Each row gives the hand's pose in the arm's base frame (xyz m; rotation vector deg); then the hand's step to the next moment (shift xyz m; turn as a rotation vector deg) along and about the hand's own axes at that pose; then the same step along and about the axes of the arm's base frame.
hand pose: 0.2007 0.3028 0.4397 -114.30 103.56 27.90
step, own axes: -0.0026 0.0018 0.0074 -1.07 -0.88 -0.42
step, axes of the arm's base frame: -0.0020 0.0059 -0.0051 0.76 0.77 0.96
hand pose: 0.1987 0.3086 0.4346 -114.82 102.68 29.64
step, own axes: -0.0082 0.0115 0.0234 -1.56 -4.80 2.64
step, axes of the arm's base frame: -0.0125 0.0181 -0.0162 4.58 3.17 -1.19
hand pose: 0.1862 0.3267 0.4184 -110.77 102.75 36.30
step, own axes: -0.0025 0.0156 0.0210 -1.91 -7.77 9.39
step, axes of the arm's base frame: -0.0166 0.0133 -0.0155 7.23 7.67 -6.41
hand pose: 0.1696 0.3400 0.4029 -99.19 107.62 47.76
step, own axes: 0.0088 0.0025 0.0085 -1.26 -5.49 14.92
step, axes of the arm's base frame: -0.0041 -0.0003 -0.0118 4.50 11.11 -10.52
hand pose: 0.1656 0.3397 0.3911 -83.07 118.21 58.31
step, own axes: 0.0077 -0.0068 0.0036 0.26 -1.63 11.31
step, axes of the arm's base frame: 0.0032 -0.0033 -0.0099 0.62 8.14 -8.00
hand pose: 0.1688 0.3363 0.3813 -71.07 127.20 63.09
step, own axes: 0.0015 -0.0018 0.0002 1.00 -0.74 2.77
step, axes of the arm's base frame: 0.0007 -0.0012 -0.0019 -0.07 1.38 -2.71
